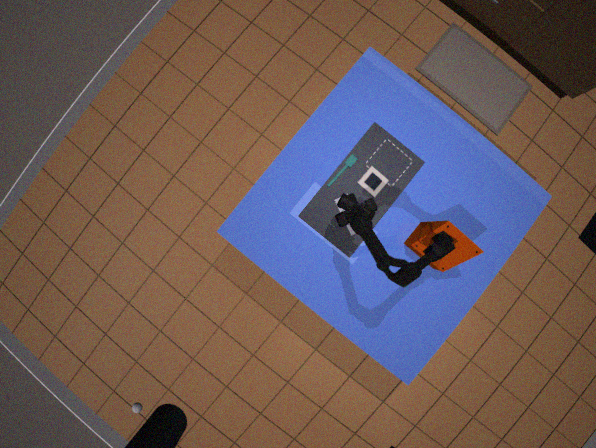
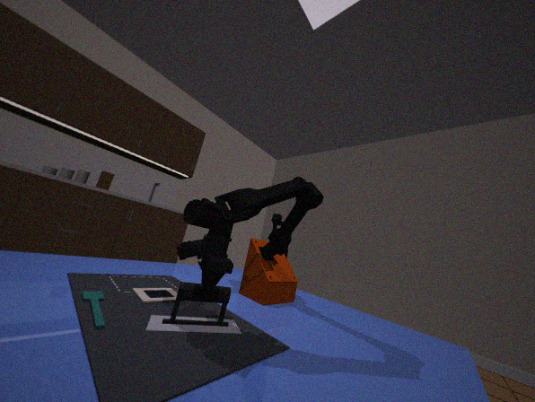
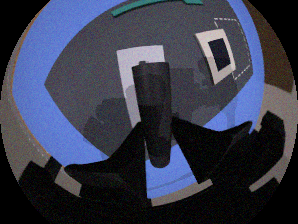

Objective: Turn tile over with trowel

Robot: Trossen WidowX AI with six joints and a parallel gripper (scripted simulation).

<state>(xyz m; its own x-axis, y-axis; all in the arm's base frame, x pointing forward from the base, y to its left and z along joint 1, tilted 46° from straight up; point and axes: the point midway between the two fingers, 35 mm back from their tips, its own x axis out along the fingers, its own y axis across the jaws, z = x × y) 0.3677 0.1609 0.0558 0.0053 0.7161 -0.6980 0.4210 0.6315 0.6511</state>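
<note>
The dark mat is 30 mm ahead of my gripper tip, 150 mm to the right of it and 80 mm below it. Round my gripper tip: teal T-shaped trowel 170 mm ahead, 170 mm to the right, 60 mm below; then tile 10 mm ahead, 210 mm to the right, 60 mm below.
</note>
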